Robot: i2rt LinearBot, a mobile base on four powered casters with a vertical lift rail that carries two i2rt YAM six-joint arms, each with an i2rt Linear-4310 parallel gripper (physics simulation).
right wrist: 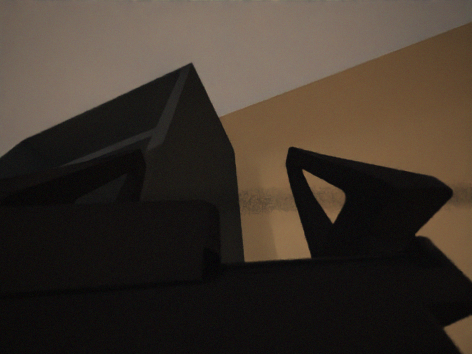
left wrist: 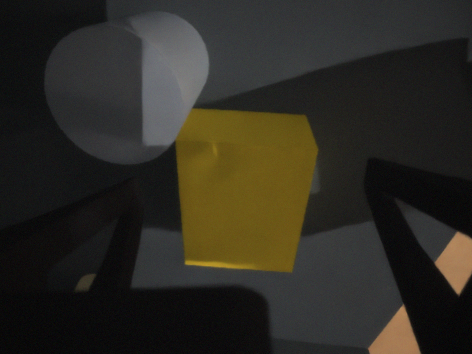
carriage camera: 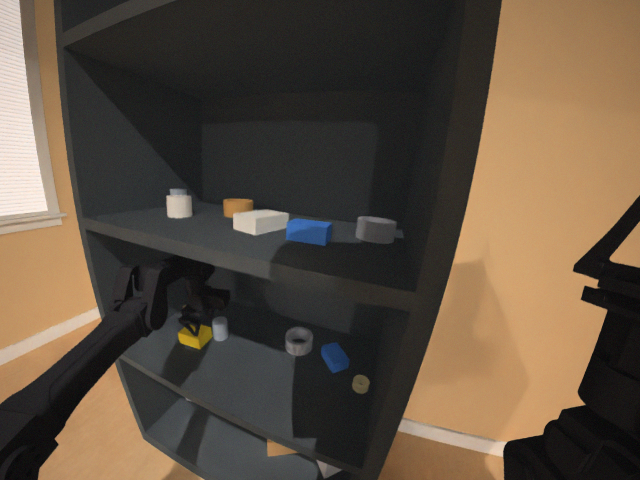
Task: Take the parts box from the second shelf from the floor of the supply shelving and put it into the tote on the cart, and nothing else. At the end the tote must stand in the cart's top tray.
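Places are measured from the left arm's base along level axes (x ahead, y left, z up), in millimetres.
Pixels of known places: left gripper, fingertip midpoint: [left wrist: 251, 181] [carriage camera: 203, 326]; right gripper, fingertip midpoint: [right wrist: 217, 156].
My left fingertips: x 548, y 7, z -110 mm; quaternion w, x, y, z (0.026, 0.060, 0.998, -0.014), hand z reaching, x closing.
Observation:
For each thing: its middle in the pictures, then the offset to it from my left fingertips.
- yellow box at the middle of its body: [left wrist: 243, 192] [carriage camera: 195, 335] dx +14, dy +41, dz -52 mm
- pale cylinder at the middle of its body: [left wrist: 142, 78] [carriage camera: 220, 328] dx +46, dy -42, dz -40 mm
- grey ring at the middle of its body: [carriage camera: 298, 340] dx +20, dy -338, dz -51 mm
- blue block at the middle of its body: [carriage camera: 334, 356] dx -51, dy -462, dz -55 mm
- tan roll at the middle of its body: [carriage camera: 360, 383] dx -155, dy -532, dz -62 mm
A yellow box [carriage camera: 194, 337] [left wrist: 242, 205], taken as the parts box, sits at the left of the second shelf from the floor of the dark supply shelving [carriage camera: 462, 170] [right wrist: 200, 170]. My left gripper [carriage camera: 190, 323] [left wrist: 251, 181] is open and empty, close above the yellow box. In the left wrist view the box shows between the two fingers, with a gap on each side. My right gripper [right wrist: 217, 156] is open and empty, outside the shelving at the right. The cart and tote do not show in the current views.
A pale cylinder [carriage camera: 220, 329] [left wrist: 125, 90] stands right beside the yellow box. A grey ring [carriage camera: 298, 348], a blue block [carriage camera: 334, 357] and a tan roll [carriage camera: 360, 384] lie farther right on that shelf. The shelf board [carriage camera: 248, 264] above holds several items and overhangs my left gripper.

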